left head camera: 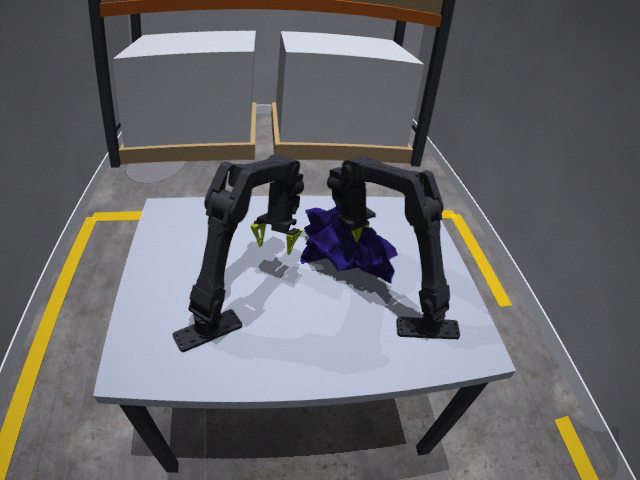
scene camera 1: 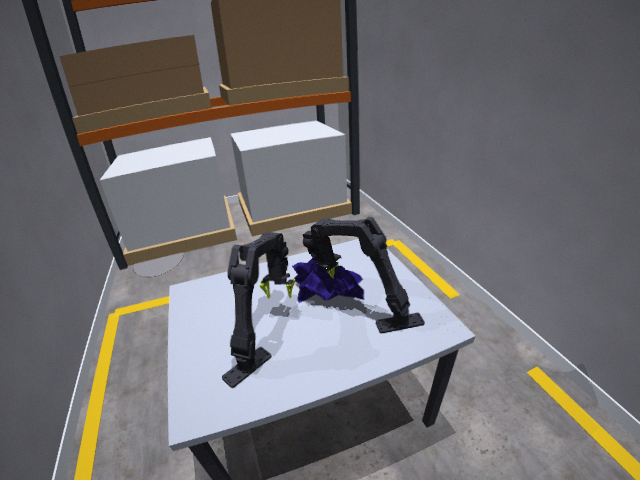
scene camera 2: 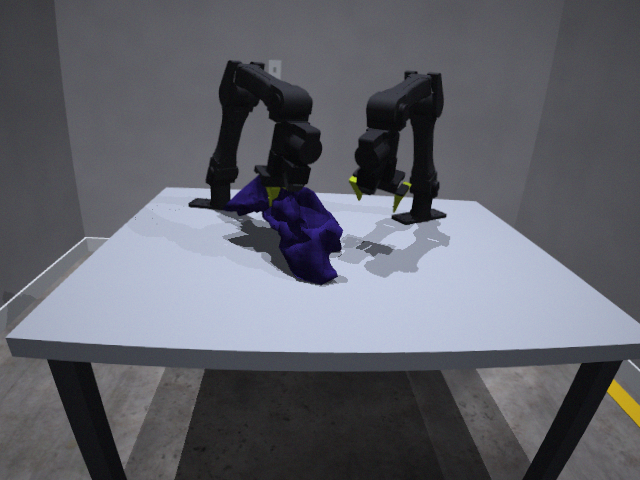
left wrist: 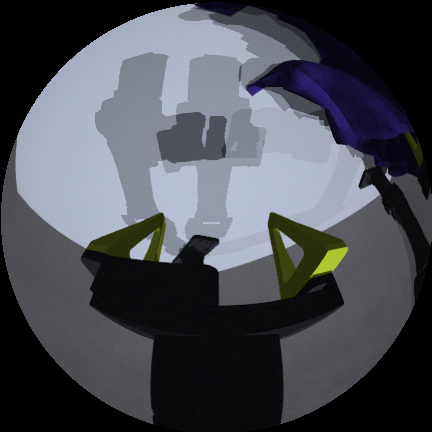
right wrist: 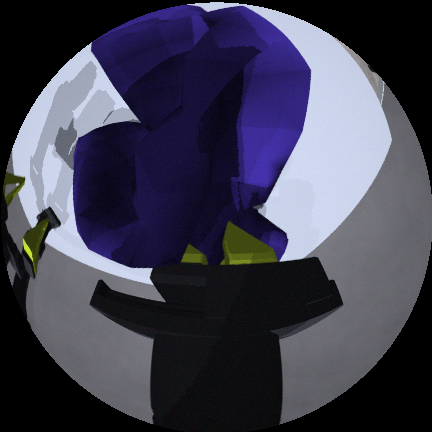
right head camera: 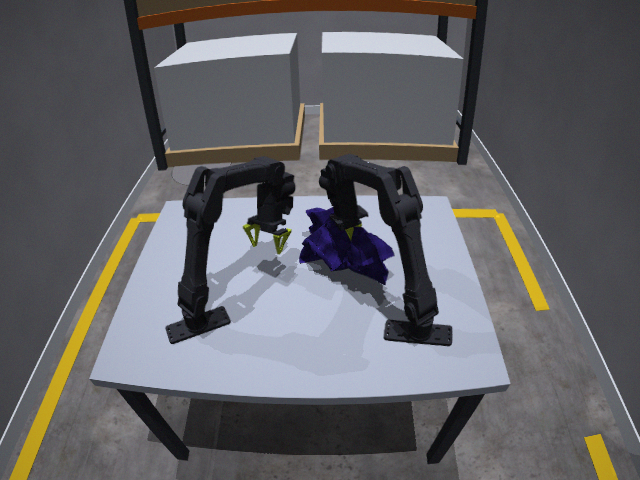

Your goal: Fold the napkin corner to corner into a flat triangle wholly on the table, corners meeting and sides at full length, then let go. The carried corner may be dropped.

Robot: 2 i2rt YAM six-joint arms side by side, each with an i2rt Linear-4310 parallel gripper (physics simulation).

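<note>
The dark purple napkin [left head camera: 338, 248] [right head camera: 333, 245] [scene camera 1: 323, 284] [scene camera 2: 307, 227] [left wrist: 345, 100] [right wrist: 185, 150] is crumpled into a bunch and hangs from my right gripper [left head camera: 356, 240] [right head camera: 350, 238] [scene camera 1: 331, 275] [scene camera 2: 271, 204] [right wrist: 215, 218], which is shut on it. Its lowest part, at the near side in scene camera 2, reaches down to the table; other parts are lifted over their shadow. The tips of the right fingers are partly hidden by cloth. My left gripper [left head camera: 275, 250] [right head camera: 266, 249] [scene camera 1: 278, 297] [scene camera 2: 377, 206] [left wrist: 216, 217] is open and empty above the table, beside the napkin.
The white table [left head camera: 232, 372] [right head camera: 232, 366] [scene camera 1: 206, 408] [scene camera 2: 413, 320] carries both arm bases [left head camera: 206, 330] [left head camera: 428, 328]. The right arm stands beside the napkin. Behind the table is a rack [left head camera: 104, 93] with large grey boxes [left head camera: 188, 98] [left head camera: 351, 98].
</note>
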